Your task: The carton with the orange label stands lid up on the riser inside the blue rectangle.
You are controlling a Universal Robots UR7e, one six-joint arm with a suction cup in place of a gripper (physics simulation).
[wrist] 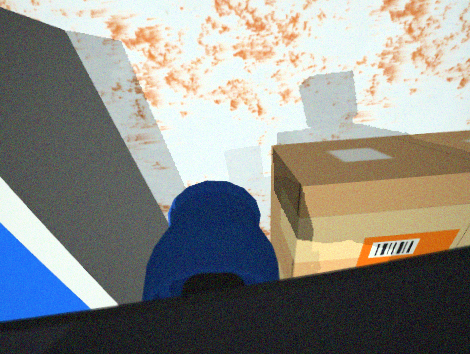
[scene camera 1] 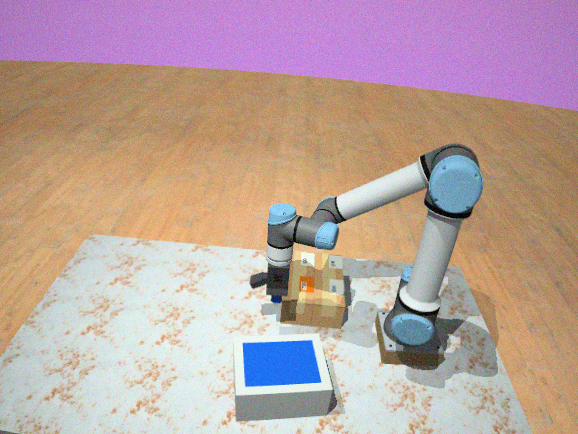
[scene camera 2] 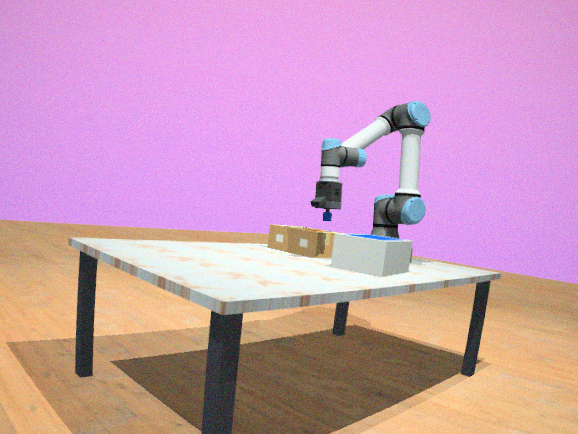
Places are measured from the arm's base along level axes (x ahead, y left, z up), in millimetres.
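Pixels of known places: hand, tool point: (wrist: 215, 222) (scene camera 1: 276, 299) (scene camera 2: 326, 221).
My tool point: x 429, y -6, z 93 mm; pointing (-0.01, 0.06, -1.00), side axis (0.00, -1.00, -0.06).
Observation:
For each thing: its middle in the pictures, then the offset to it from my tool point. Level surfaces: height alone.
- carton with the orange label, body centre: (wrist: 347, 200) (scene camera 1: 297, 299) (scene camera 2: 312, 243) 122 mm right, 73 mm back, 102 mm down
- white riser, body centre: (wrist: 8, 200) (scene camera 1: 279, 376) (scene camera 2: 373, 253) 214 mm left, 23 mm back, 94 mm down
- blue rectangle, body centre: (scene camera 1: 280, 362) (scene camera 2: 375, 237) 214 mm left, 23 mm back, 34 mm down
- table, surface height: 154 mm down
The carton with the orange label (scene camera 1: 303, 297) (scene camera 2: 311, 247) (wrist: 335, 200) is the front left one of a tight block of cartons on the table, label facing up. My suction gripper (scene camera 1: 276, 300) (scene camera 2: 327, 218) (wrist: 215, 200), with its blue cup, points down and holds nothing. It hangs beside the carton's left side in the wrist view, above the carton's top level in scene camera 2, and does not touch it. The white riser (scene camera 1: 282, 406) (scene camera 2: 356, 254) (wrist: 55, 110) stands in front of the cartons. The blue rectangle (scene camera 1: 281, 363) (scene camera 2: 376, 237) (wrist: 30, 280) on its top bears nothing.
Neighbouring cartons with white labels (scene camera 1: 331, 300) (scene camera 2: 278, 244) stand against the orange-labelled carton, to its right and behind it. The arm's base (scene camera 1: 412, 357) stands on the right part of the table (scene camera 1: 125, 320) (scene camera 2: 165, 265). The riser's tall side wall is close to the cup in the wrist view.

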